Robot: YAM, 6 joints.
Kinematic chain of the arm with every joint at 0, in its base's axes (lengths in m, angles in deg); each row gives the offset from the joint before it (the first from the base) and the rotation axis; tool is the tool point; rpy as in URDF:
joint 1: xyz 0 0 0.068 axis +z
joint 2: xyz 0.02 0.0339 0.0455 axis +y
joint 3: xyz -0.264 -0.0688 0 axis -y
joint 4: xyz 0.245 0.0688 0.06 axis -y
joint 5: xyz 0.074 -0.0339 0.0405 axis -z
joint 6: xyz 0.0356 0 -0.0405 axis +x
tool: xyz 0 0 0 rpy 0 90 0
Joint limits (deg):
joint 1: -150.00..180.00
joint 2: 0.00..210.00
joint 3: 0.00..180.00
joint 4: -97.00..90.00
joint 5: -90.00..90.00
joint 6: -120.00..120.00
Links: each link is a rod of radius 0.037 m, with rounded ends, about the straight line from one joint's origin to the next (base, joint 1, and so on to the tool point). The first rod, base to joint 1, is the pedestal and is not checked.
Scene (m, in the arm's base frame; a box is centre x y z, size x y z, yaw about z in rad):
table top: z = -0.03
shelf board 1: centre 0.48 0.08 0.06 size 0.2 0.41 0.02 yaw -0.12
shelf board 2: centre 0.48 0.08 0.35 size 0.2 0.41 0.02 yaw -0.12
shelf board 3: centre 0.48 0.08 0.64 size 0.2 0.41 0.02 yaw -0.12
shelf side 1: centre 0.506 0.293 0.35 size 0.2 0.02 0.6 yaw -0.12
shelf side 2: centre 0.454 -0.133 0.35 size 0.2 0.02 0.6 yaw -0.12
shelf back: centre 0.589 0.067 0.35 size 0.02 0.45 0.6 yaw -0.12
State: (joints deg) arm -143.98 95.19 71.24 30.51 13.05 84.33
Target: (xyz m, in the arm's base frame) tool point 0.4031 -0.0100 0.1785
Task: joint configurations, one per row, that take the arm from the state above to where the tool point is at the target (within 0.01 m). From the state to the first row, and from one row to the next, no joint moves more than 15 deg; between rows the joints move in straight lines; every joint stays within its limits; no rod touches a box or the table.
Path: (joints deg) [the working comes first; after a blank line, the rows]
Joints at the target: -1.38 106.76 57.73 26.41 0.46 84.33
Straight joint move there: touches shelf side 2.

1: -129.33 92.44 66.42 29.22 11.73 84.33
2: -114.68 89.69 61.60 27.93 10.41 84.33
3: -100.03 86.94 56.79 26.64 9.09 84.33
4: -85.38 84.20 51.97 25.35 7.77 84.33
5: -70.73 81.45 47.15 24.06 6.44 84.33
6: -56.07 78.70 42.33 22.77 5.12 84.33
7: -41.42 75.95 37.52 21.48 3.80 84.33
8: -26.77 73.20 32.70 20.19 2.48 84.33
9: -12.12 70.45 27.88 18.90 1.16 84.33
10: 2.53 67.70 23.06 17.61 -0.16 84.33
11: 1.23 80.72 34.62 20.55 0.05 84.33
12: -0.08 93.74 46.17 23.48 0.25 84.33
13: -1.38 106.76 57.73 26.41 0.46 84.33

